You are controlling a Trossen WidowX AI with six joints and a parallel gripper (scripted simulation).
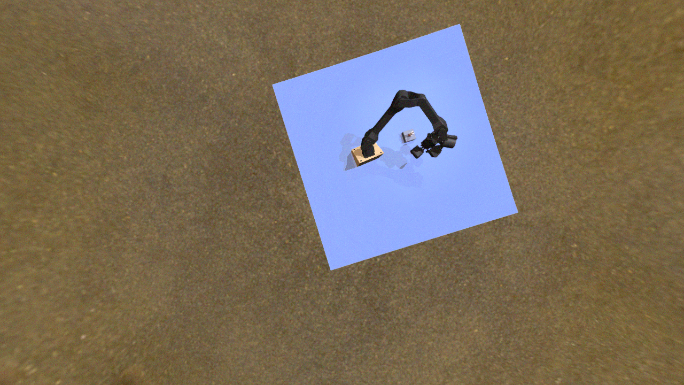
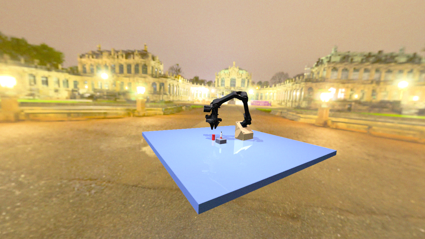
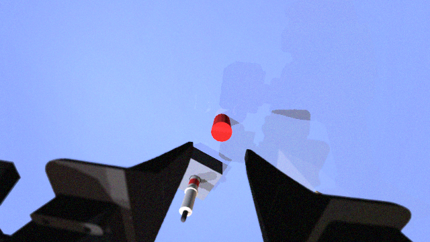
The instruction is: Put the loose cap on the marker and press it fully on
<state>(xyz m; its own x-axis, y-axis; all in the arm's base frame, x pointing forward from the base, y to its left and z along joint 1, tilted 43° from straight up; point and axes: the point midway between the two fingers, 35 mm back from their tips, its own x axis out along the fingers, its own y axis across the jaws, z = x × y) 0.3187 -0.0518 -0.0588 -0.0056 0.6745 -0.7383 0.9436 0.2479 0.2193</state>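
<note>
The red cap lies 80 mm below my gripper tip. Also, from my gripper tip: holder block 110 mm to the left, 80 mm below.
</note>
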